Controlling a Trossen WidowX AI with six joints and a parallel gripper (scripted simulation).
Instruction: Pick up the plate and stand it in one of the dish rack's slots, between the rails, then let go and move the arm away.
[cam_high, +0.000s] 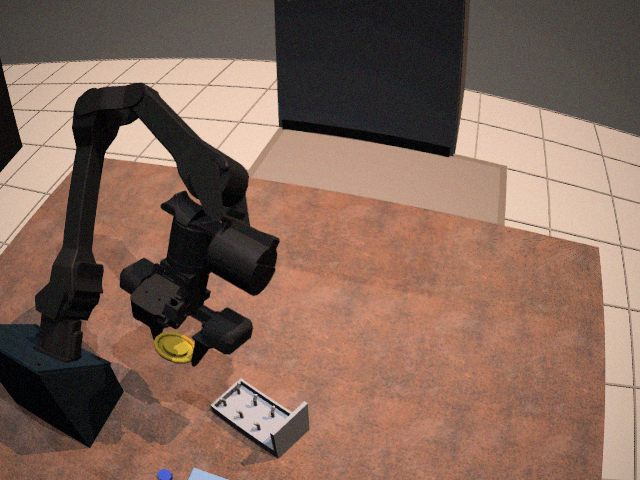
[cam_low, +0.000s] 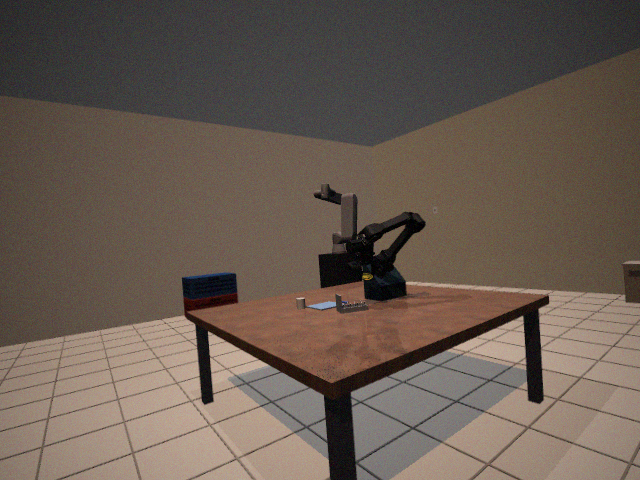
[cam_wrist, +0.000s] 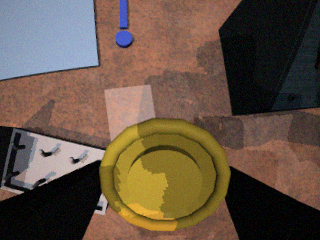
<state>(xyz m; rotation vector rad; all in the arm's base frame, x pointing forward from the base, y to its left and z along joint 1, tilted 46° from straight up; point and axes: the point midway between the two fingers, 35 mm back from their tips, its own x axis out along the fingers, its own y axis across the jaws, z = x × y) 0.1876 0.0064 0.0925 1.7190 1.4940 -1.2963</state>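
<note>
Now: gripper tip 11 cm short of the grey dish rack, 1 cm to the left of it and 11 cm above it. The rest, counted from my gripper tip: yellow plate 1 cm above.
</note>
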